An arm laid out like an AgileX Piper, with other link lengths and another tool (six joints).
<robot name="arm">
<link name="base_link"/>
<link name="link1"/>
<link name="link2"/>
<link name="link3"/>
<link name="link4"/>
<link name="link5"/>
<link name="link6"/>
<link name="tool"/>
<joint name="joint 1" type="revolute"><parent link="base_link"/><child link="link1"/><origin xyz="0.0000 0.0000 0.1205" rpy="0.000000 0.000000 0.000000"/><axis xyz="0 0 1"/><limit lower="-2.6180" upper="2.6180"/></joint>
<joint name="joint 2" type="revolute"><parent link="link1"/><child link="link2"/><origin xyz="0.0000 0.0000 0.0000" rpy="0.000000 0.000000 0.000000"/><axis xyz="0 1 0"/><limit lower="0.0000" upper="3.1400"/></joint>
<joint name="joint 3" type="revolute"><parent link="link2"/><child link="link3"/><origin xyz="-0.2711 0.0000 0.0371" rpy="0.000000 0.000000 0.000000"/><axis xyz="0 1 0"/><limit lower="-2.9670" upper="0.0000"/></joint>
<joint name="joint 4" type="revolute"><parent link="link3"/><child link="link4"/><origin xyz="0.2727 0.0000 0.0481" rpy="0.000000 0.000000 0.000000"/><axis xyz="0.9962 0 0.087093"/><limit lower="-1.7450" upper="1.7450"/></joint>
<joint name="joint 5" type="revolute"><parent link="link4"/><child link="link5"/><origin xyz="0.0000 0.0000 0.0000" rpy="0.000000 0.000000 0.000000"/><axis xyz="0 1 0"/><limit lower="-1.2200" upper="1.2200"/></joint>
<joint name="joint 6" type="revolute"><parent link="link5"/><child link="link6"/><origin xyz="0.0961 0.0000 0.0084" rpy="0.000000 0.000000 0.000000"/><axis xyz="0.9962 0 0.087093"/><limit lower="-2.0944" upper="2.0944"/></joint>
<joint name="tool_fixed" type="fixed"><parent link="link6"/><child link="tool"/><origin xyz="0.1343 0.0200 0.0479" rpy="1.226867 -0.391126 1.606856"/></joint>
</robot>
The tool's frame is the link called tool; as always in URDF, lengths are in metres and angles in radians.
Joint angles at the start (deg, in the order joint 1, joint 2, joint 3, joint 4, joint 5, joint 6):
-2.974 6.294 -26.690 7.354 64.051 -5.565
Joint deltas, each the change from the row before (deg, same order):
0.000 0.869 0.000 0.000 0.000 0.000
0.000 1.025 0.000 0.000 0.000 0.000
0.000 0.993 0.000 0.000 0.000 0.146
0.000 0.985 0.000 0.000 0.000 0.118
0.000 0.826 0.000 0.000 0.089 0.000
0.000 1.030 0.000 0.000 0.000 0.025
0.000 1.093 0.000 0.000 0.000 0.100
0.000 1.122 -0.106 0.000 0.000 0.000
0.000 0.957 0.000 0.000 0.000 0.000
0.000 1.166 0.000 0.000 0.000 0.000
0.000 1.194 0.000 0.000 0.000 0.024
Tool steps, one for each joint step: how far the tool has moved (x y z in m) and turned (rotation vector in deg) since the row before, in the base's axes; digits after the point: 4 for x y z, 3 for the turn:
0.0014 -0.0001 -0.0027 0.045 0.868 0.000
0.0015 -0.0001 -0.0032 0.053 1.024 0.000
0.0015 -0.0002 -0.0031 0.162 1.003 -0.095
0.0014 -0.0001 -0.0031 0.139 0.993 -0.078
0.0009 0.0000 -0.0029 0.043 0.913 0.011
0.0013 -0.0001 -0.0033 0.071 1.031 -0.017
0.0014 -0.0001 -0.0035 0.128 1.099 -0.070
0.0014 -0.0001 -0.0028 0.053 1.015 0.000
0.0011 -0.0001 -0.0031 0.050 0.956 0.000
0.0012 -0.0001 -0.0038 0.060 1.164 0.000
0.0012 -0.0001 -0.0039 0.078 1.194 -0.018

